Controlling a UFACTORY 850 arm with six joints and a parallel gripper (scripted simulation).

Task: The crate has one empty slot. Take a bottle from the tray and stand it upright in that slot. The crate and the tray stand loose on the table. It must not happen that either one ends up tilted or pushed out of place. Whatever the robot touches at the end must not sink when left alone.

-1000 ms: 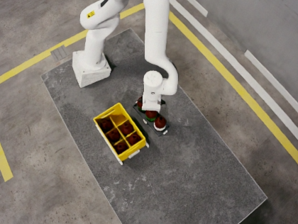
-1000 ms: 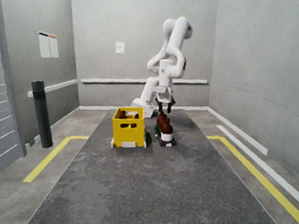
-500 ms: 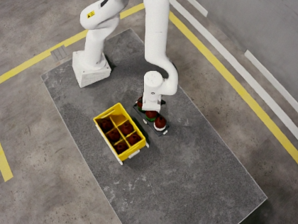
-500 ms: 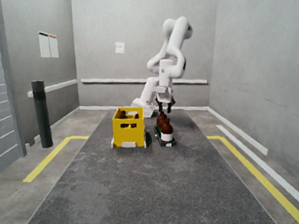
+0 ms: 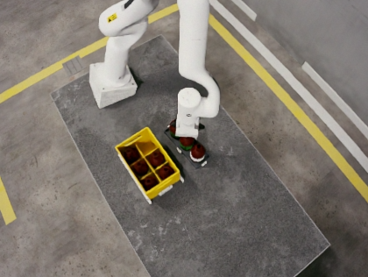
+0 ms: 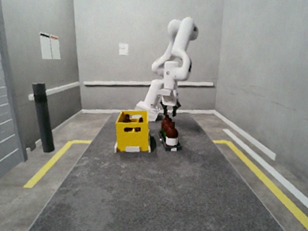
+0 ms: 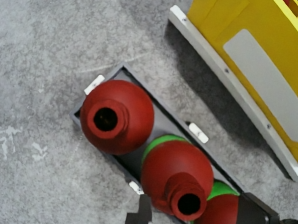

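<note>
The glass bottle lies 11 cm below my hand. Also, from my hand: dark tray: 18 cm below; then yellow crate: 23 cm to the right, 11 cm below, 3 cm behind.
</note>
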